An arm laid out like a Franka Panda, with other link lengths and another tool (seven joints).
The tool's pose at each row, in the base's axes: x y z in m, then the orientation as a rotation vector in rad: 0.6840, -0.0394, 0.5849, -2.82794, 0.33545, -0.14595; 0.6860, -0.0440, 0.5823, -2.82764, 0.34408, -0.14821; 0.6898, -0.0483, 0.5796, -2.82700, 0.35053, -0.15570; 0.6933, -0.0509, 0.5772, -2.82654, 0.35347, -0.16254; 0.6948, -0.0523, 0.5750, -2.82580, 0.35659, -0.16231; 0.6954, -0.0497, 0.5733, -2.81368, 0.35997, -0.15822; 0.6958, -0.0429, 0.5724, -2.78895, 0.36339, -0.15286; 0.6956, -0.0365, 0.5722, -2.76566, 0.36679, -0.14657
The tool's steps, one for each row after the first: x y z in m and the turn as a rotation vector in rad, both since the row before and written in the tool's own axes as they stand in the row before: 0.0029, 0.0046, 0.0015, -0.00085, 0.00250, 0.00563; 0.0046, 0.0040, 0.0019, -0.00004, 0.00582, 0.00367; 0.0039, 0.0023, 0.0021, 0.00026, 0.00500, 0.00134; 0.0016, 0.0016, 0.0019, 0.00025, 0.00014, 0.00223; -0.0002, -0.0020, 0.0024, 0.01125, -0.00331, 0.00436; -0.0015, -0.0061, 0.0028, 0.02357, -0.00513, 0.00629; -0.0019, -0.0057, 0.0021, 0.02210, -0.00569, 0.00625
